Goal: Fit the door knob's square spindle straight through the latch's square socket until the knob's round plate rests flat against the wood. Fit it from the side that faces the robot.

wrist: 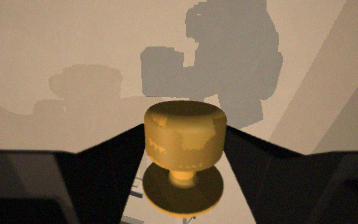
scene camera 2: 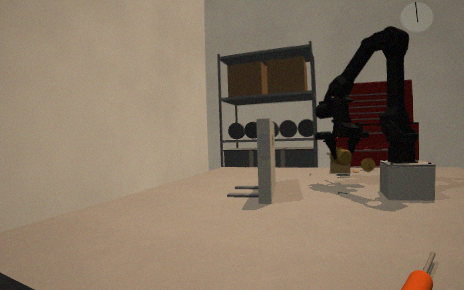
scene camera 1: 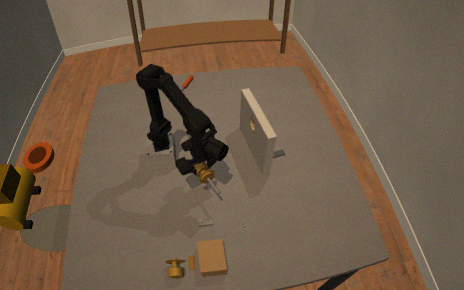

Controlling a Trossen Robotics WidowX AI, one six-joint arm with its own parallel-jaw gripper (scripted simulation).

Labels:
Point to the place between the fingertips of my gripper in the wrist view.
At 183, 129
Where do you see a tan block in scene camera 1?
212, 260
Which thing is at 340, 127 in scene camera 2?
My gripper.

